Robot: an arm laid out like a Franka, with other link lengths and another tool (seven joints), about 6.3 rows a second.
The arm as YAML. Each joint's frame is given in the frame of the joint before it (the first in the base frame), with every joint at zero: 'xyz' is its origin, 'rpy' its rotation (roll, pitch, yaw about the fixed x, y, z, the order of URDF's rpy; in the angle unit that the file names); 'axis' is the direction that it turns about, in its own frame. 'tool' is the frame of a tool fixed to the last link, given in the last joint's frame.
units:
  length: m
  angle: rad
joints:
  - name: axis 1
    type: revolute
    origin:
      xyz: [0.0, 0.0, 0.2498]
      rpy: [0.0, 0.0, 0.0]
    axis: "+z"
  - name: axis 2
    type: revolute
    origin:
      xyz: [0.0, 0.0, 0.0]
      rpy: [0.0, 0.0, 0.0]
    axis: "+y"
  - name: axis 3
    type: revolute
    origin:
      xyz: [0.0, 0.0, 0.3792]
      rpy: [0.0, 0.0, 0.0]
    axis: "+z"
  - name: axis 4
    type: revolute
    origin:
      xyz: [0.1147, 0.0, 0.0]
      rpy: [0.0, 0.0, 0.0]
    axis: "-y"
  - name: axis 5
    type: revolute
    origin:
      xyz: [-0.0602, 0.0, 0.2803]
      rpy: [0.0, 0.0, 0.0]
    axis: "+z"
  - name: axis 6
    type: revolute
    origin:
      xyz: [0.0, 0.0, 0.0]
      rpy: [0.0, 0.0, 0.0]
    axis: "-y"
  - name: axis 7
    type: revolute
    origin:
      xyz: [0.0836, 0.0, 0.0]
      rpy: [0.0, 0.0, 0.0]
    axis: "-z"
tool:
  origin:
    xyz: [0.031, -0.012, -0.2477]
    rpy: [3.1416, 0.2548, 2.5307]
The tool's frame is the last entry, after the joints.
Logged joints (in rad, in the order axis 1, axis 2, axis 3, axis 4, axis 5, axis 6, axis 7), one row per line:
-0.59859 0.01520 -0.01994 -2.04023 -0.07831 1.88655 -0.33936
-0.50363 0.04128 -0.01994 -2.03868 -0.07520 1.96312 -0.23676
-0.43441 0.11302 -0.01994 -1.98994 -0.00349 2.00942 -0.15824
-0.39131 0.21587 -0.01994 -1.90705 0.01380 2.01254 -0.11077
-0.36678 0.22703 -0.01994 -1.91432 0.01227 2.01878 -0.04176
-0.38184 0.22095 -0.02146 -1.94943 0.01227 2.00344 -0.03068
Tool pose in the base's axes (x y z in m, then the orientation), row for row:
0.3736 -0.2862 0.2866 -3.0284 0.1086 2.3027
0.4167 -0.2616 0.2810 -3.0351 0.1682 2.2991
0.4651 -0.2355 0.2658 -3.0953 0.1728 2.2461
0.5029 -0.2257 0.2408 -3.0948 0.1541 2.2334
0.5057 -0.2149 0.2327 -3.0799 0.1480 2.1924
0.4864 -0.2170 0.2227 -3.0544 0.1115 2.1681
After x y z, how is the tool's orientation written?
As angles about the fixed x, y, z axes (roll, pitch, yaw), in radians.
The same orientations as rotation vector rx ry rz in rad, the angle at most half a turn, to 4 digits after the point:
1.2631 2.8093 -0.2276
1.2478 2.7517 -0.2511
1.3046 2.7024 -0.1751
1.3292 2.7108 -0.1657
1.3920 2.6942 -0.1860
1.4461 2.7165 -0.1990

